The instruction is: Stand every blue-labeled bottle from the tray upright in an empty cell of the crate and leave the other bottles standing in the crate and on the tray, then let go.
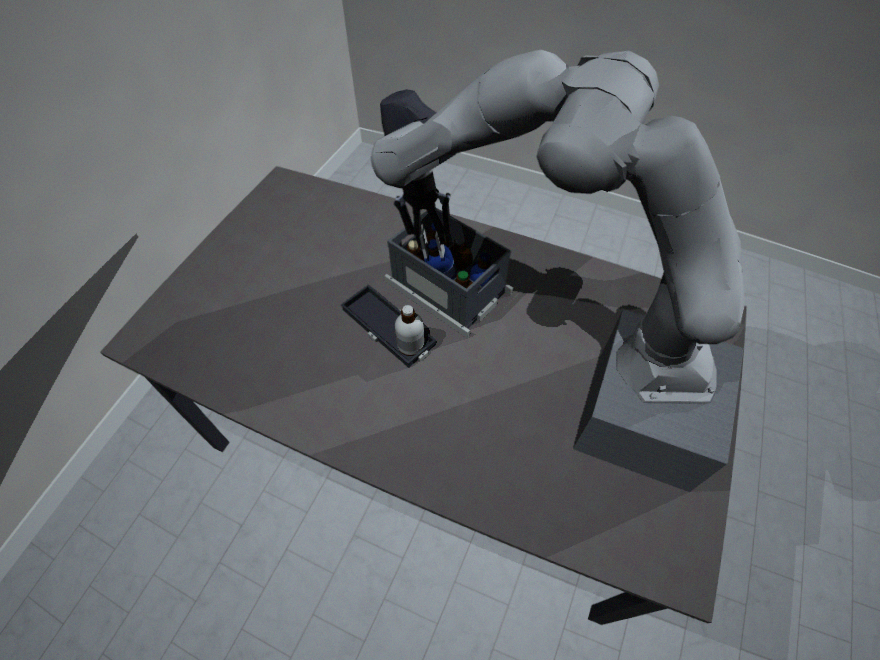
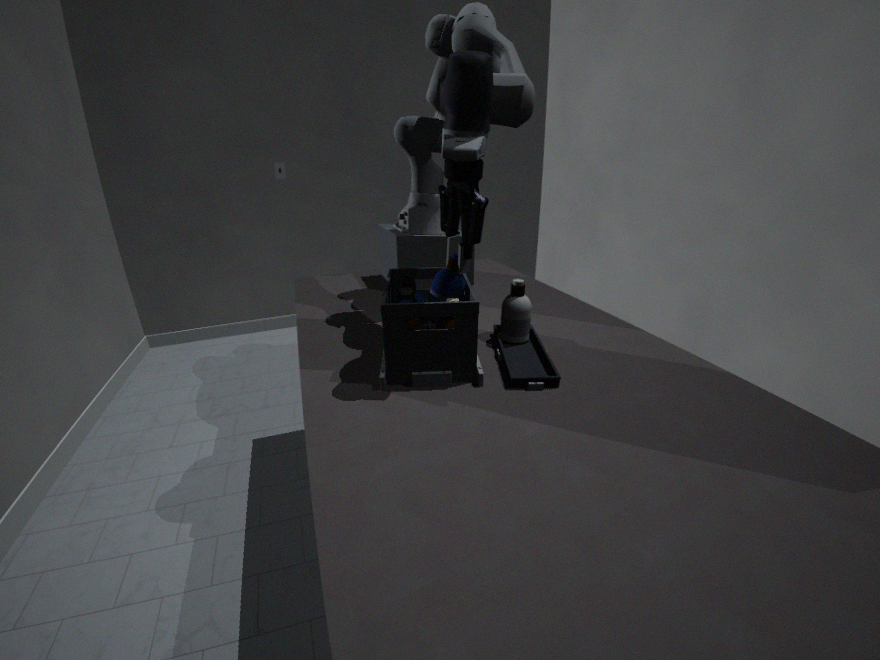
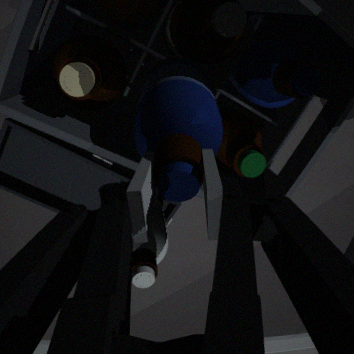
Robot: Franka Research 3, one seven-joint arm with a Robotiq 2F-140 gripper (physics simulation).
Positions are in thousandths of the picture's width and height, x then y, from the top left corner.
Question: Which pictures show my gripper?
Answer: Image 1, image 2 and image 3: all of them.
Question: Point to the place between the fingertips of my gripper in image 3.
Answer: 507, 479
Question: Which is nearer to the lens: the green-capped brown bottle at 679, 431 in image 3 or the blue-labeled bottle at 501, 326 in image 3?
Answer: The blue-labeled bottle.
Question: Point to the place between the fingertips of my gripper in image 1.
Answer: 494, 386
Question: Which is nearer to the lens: the cream-capped brown bottle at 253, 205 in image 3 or the blue-labeled bottle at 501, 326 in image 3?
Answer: The blue-labeled bottle.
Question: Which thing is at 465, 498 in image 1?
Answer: A white-labeled bottle.
